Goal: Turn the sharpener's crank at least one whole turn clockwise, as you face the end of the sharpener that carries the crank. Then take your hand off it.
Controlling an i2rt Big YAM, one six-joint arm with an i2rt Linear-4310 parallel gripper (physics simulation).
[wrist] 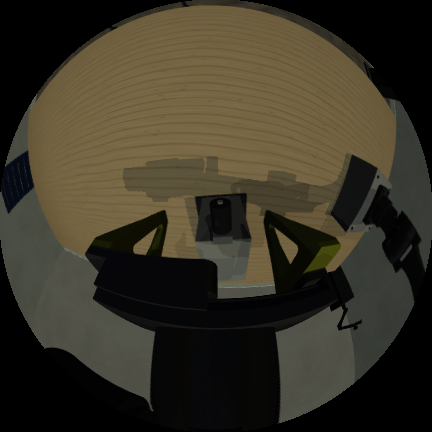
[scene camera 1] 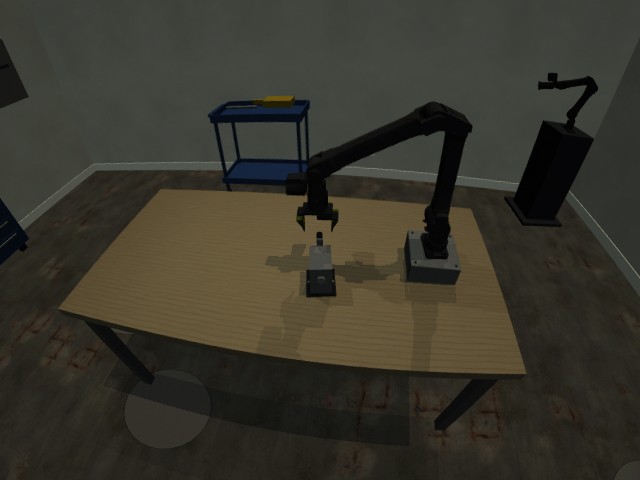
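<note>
The sharpener, a light grey block on a dark base, stands upright near the middle of the table. Its crank's black knob is at the end away from scene camera 1 and stands above the body's top. The crank arm is mostly hidden. My gripper is open and empty, pointing down. In the scene view it hangs just above the knob. In the wrist view the knob shows between the two fingers, roughly midway, and neither finger touches it.
The arm's grey base box stands on the wooden table to the right of the sharpener. A blue cart with a yellow item on top stands behind the table. A dark pedestal with a small arm stands at the far right.
</note>
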